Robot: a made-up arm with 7 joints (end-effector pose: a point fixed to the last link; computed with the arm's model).
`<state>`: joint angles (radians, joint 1 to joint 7).
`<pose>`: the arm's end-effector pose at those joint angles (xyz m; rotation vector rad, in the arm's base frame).
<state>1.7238 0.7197 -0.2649 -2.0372 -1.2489 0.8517 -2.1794</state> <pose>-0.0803 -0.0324 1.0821 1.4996 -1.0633 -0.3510</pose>
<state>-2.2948 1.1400 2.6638 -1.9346 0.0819 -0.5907 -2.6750</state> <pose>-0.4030 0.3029 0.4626 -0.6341 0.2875 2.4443</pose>
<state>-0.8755 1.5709 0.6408 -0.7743 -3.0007 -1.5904 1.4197</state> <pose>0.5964 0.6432 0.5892 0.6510 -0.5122 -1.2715</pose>
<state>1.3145 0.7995 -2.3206 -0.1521 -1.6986 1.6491 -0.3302</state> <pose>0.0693 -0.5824 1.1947 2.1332 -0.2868 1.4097</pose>
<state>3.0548 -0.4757 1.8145 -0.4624 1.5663 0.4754 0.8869</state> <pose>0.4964 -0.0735 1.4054 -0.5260 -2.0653 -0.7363</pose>
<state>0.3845 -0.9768 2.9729 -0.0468 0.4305 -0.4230 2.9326</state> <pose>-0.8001 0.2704 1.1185 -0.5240 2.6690 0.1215</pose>
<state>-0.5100 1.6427 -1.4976 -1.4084 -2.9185 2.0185 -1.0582</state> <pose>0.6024 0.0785 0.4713 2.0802 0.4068 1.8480</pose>
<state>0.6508 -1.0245 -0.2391 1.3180 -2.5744 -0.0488 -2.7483</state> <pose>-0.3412 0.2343 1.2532 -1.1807 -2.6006 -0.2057</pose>
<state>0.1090 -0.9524 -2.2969 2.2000 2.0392 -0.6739 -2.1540</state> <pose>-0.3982 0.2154 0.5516 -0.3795 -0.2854 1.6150</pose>
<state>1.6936 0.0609 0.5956 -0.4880 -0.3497 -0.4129 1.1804</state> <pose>0.0472 0.1987 1.4589 2.0980 1.0324 -0.6880</pose>
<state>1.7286 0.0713 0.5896 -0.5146 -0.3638 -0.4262 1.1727</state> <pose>0.0548 0.1949 1.4534 2.0865 1.0335 -0.7307</pose>
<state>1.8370 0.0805 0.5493 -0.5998 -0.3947 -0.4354 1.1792</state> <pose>0.0786 0.2028 1.4341 2.0558 0.9997 -0.8406</pose>
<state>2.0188 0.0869 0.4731 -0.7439 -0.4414 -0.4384 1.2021</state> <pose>0.1194 0.2174 1.3972 2.0052 0.9337 -1.0189</pose>
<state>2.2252 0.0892 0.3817 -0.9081 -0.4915 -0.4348 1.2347</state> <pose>0.1664 0.2270 1.3495 1.9464 0.8591 -1.2211</pose>
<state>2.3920 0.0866 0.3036 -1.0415 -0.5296 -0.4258 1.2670</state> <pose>0.2045 0.2293 1.3063 1.8959 0.7977 -1.3845</pose>
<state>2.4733 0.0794 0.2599 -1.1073 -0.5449 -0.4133 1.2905</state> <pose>0.2253 0.2313 1.2827 1.8683 0.7590 -1.4610</pose>
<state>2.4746 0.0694 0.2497 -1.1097 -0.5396 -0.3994 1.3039</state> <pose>0.2308 0.2377 1.2798 1.8645 0.7399 -1.4549</pose>
